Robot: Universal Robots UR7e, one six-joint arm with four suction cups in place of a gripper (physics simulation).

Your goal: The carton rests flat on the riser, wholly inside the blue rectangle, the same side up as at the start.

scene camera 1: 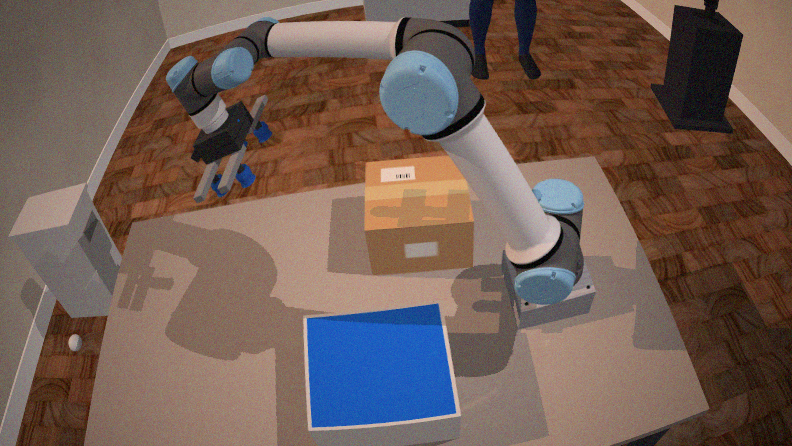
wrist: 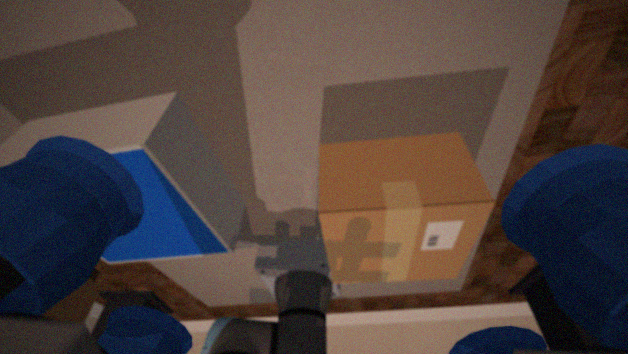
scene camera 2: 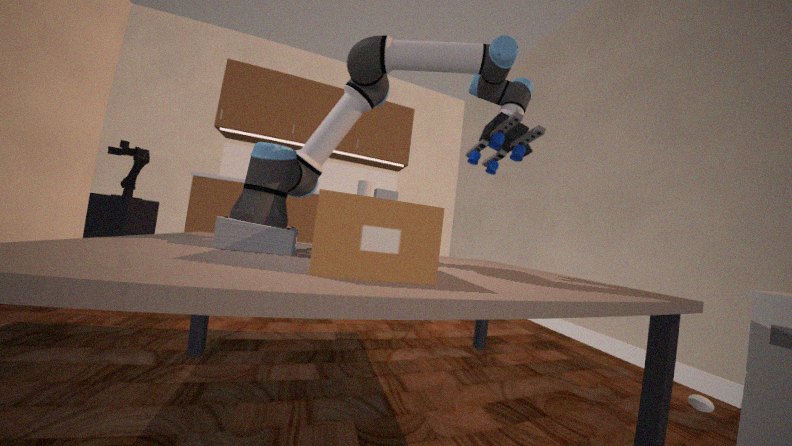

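The brown carton (scene camera 1: pixel 418 218) (scene camera 2: pixel 343 238) (wrist: pixel 360 175) sits flat on the table, its taped, labelled face up, beside and apart from the riser. The light grey riser (scene camera 1: pixel 387 434) (wrist: pixel 195 165) stands on the table with the blue rectangle (scene camera 1: pixel 382 371) (wrist: pixel 155 200) on its top, bare of the carton. The riser does not show in scene camera 2. My gripper (scene camera 1: pixel 238 160) (scene camera 2: pixel 494 154) (wrist: pixel 321 281), four blue suction cups, hangs high and tilted beyond the table's edge, well away from carton and riser. It is open, with nothing on its cups. In the wrist view a cup hides part of the blue rectangle.
The arm's base (scene camera 1: pixel 559 310) (scene camera 2: pixel 254 235) stands on the table (scene camera 1: pixel 182 387) (scene camera 2: pixel 221 299) (wrist: pixel 285 75), near the carton and riser. A grey cabinet (scene camera 1: pixel 60 221) (scene camera 2: pixel 770 376) stands off the table's end. A black stand (scene camera 1: pixel 701 72) (scene camera 2: pixel 120 216) is farther off.
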